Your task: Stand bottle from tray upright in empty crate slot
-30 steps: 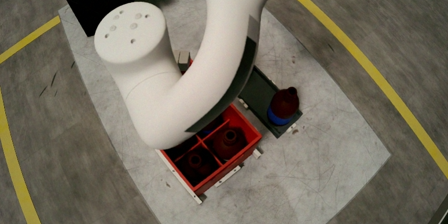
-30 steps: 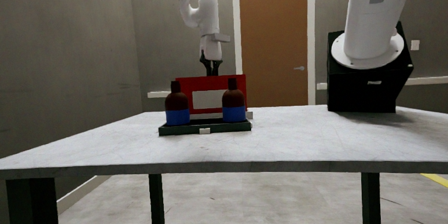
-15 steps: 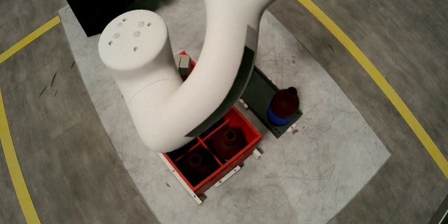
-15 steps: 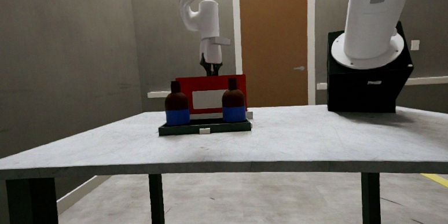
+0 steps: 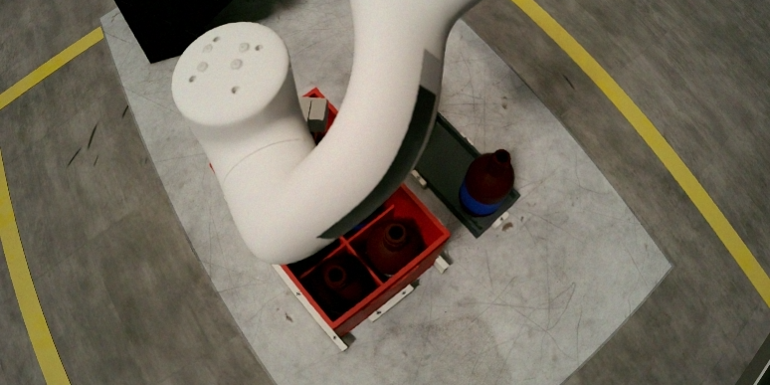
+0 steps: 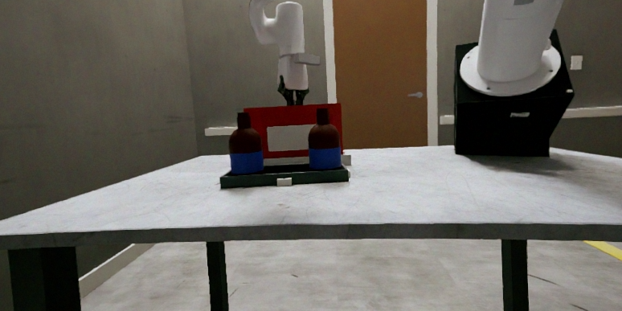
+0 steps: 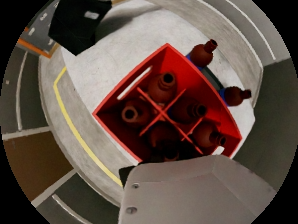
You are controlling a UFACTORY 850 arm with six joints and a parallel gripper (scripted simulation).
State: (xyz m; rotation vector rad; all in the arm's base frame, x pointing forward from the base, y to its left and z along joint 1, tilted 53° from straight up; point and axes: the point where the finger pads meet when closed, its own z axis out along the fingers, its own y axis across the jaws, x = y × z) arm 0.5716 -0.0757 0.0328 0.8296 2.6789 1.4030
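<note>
Right now my hand is 10 mm past the crate, 40 mm to the right of it and 90 mm above it. Also, from my hand: dark grey tray (60 mm behind, 260 mm to the left, 170 mm below).
</note>
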